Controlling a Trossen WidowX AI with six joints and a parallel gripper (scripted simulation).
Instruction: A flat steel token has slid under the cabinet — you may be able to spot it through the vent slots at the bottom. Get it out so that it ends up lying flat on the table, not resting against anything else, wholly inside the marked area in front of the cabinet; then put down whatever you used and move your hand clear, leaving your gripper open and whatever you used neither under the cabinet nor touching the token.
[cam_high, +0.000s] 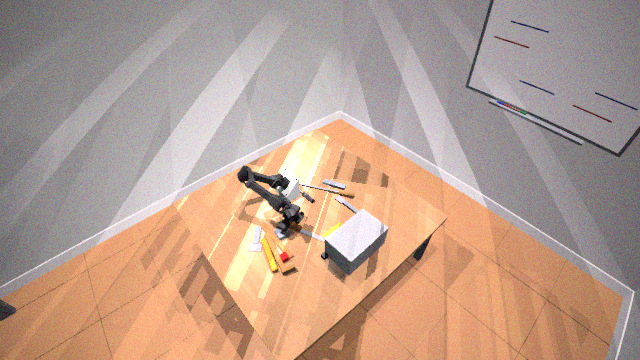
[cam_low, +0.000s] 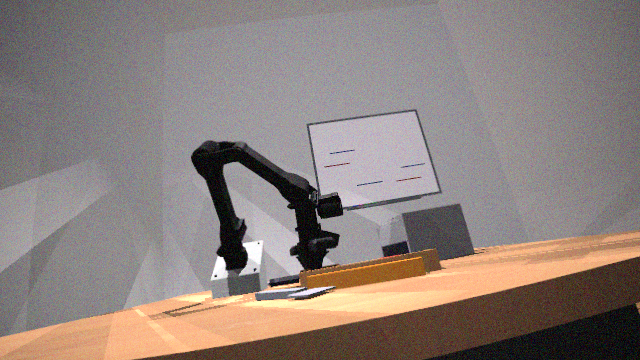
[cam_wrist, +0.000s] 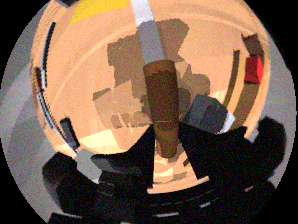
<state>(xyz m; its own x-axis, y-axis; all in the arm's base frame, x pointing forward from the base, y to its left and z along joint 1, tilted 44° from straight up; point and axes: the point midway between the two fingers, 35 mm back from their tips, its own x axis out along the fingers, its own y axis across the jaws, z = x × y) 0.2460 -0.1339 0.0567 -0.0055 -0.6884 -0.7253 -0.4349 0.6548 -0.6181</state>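
My gripper tip is now 2 cm short of the grey block, 7 cm to the left of it and 1 cm below it. Also, from my gripper tip: orange bar 10 cm ahead, 21 cm to the right, 1 cm above; then thin wooden stick 4 cm ahead, 12 cm to the right; then red block 17 cm ahead, 15 cm to the right, 1 cm above.
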